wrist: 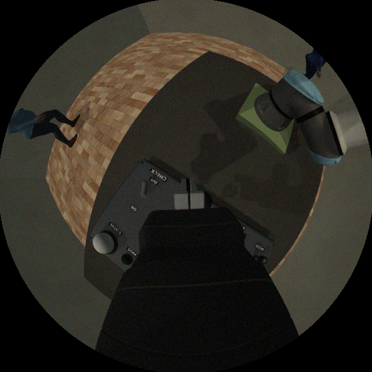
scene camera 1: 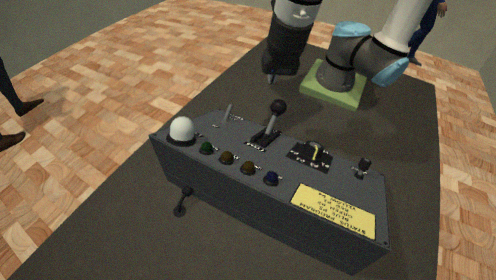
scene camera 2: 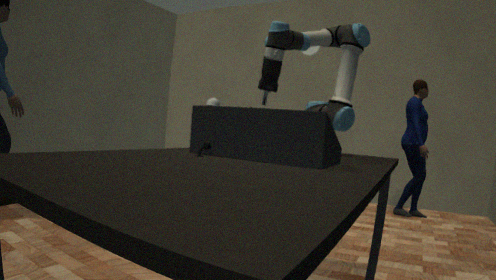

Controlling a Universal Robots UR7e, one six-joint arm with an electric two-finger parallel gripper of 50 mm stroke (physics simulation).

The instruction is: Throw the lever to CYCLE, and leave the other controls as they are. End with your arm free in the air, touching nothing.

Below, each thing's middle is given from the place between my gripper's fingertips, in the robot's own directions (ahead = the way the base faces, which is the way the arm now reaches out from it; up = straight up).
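Scene:
My hand's 160 mm short of the grey control panel (scene camera 2: 300,138) and 90 mm to the right of it, and it's 100 mm above the panel.

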